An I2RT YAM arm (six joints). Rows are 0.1 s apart.
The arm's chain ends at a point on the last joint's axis. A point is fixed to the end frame.
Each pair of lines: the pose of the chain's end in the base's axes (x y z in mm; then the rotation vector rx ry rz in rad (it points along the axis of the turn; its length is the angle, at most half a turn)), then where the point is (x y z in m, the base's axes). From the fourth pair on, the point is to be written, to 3 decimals.
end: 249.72 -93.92 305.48 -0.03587 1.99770 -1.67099
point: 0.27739 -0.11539 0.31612
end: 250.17 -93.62 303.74 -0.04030 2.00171 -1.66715
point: 0.27794 -0.11504 0.31422
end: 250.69 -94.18 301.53 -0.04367 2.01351 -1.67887
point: 0.27840 -0.11584 0.31166
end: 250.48 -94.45 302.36 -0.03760 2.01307 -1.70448
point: 0.278 -0.116 0.313
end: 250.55 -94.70 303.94 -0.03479 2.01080 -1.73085
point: 0.278 -0.117 0.314
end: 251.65 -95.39 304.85 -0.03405 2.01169 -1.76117
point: 0.279 -0.118 0.315
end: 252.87 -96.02 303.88 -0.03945 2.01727 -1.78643
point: 0.280 -0.119 0.314
